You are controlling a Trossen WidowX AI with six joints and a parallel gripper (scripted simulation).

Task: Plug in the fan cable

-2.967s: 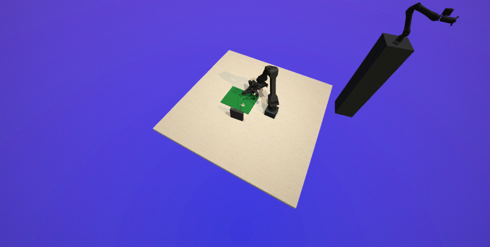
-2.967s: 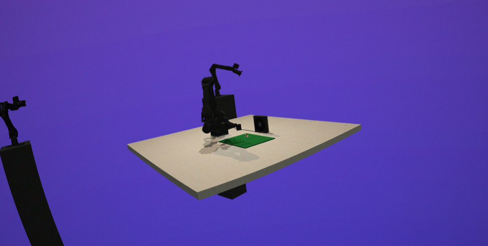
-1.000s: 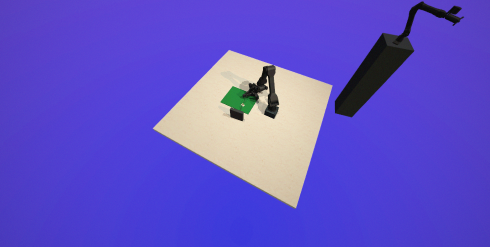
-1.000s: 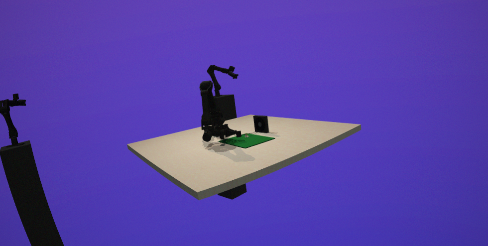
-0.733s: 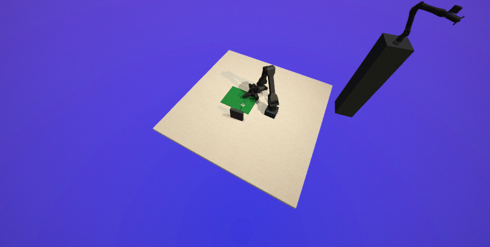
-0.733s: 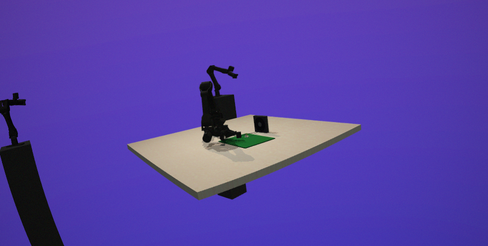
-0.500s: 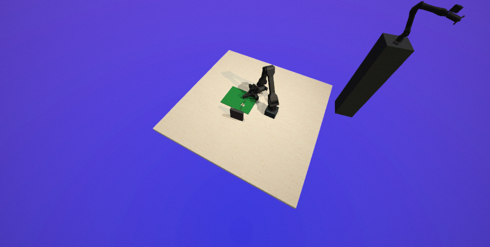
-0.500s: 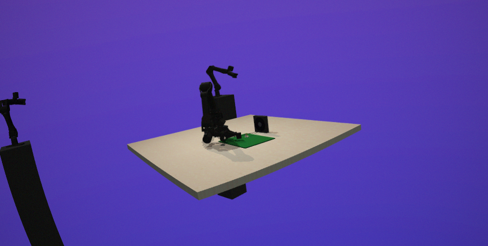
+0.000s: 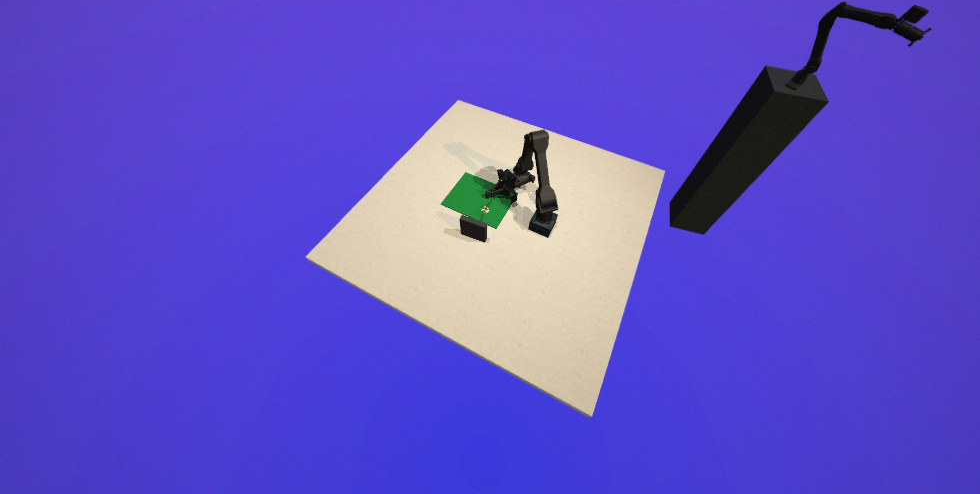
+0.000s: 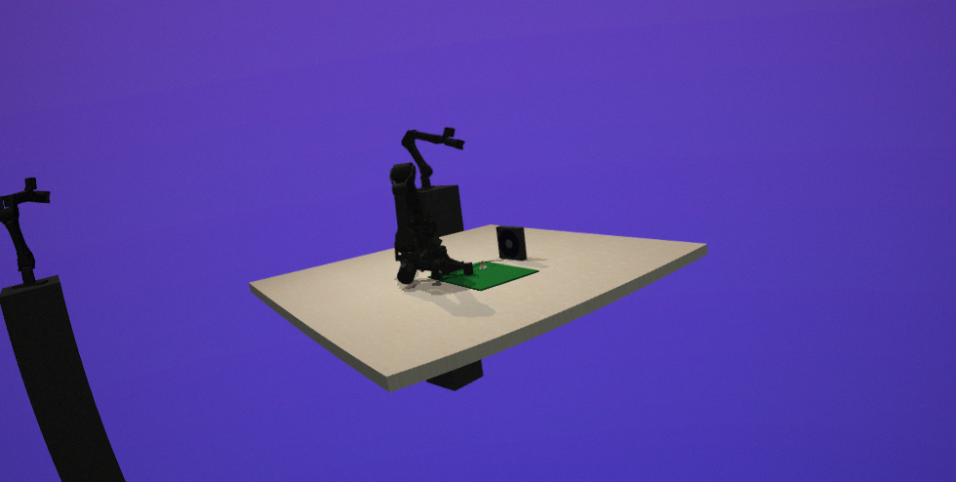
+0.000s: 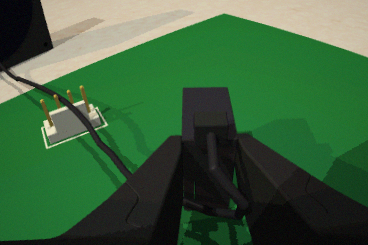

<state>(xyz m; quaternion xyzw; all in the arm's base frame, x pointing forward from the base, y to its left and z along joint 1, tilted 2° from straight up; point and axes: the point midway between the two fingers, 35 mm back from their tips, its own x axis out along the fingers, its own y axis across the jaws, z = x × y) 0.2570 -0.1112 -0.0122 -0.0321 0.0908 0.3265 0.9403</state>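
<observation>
The black fan plug is 10 mm to the left of my gripper tip, 10 mm below it and 10 mm ahead of it. The rest, counted from my gripper tip: green board (50 mm below, 50 mm ahead, 30 mm to the left); black fan (240 mm to the left, 20 mm above); header (90 mm to the left, 40 mm below).
</observation>
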